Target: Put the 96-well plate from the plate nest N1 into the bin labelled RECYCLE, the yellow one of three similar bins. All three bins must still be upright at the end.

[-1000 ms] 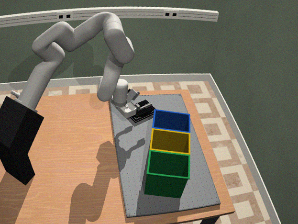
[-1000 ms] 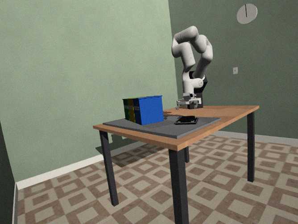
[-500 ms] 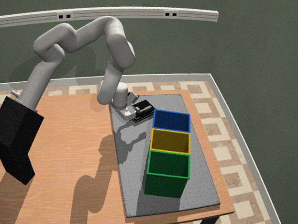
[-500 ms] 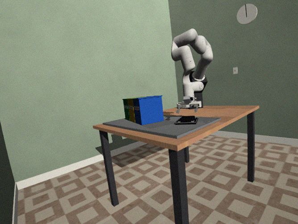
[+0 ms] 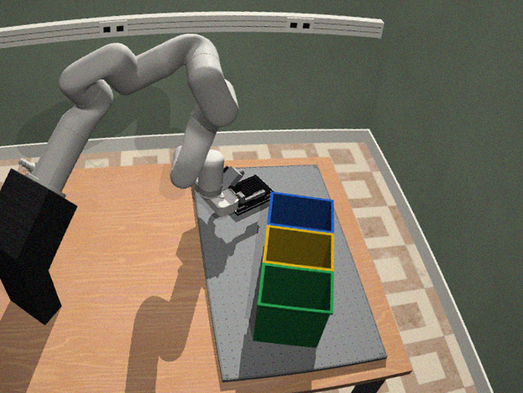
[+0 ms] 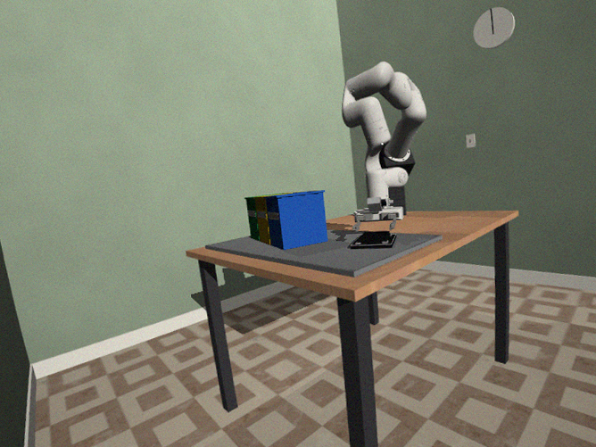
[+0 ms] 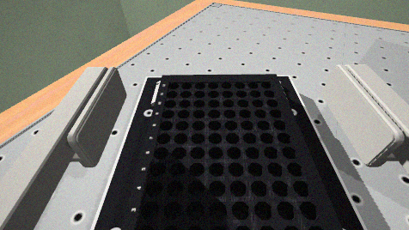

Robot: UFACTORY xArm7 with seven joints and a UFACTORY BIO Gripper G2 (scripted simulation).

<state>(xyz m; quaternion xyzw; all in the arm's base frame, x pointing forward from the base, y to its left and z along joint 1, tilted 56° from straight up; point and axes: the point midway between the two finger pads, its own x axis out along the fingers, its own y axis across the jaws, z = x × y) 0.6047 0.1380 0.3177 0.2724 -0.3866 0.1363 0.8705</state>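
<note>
Now: hand 30 mm above the black 96-well plate. Also, from my hand: black plate nest N1: 40 mm below; then blue bin: 250 mm to the right, 130 mm ahead, 40 mm above; then yellow bin: 380 mm to the right, 110 mm ahead, 40 mm above.
</note>
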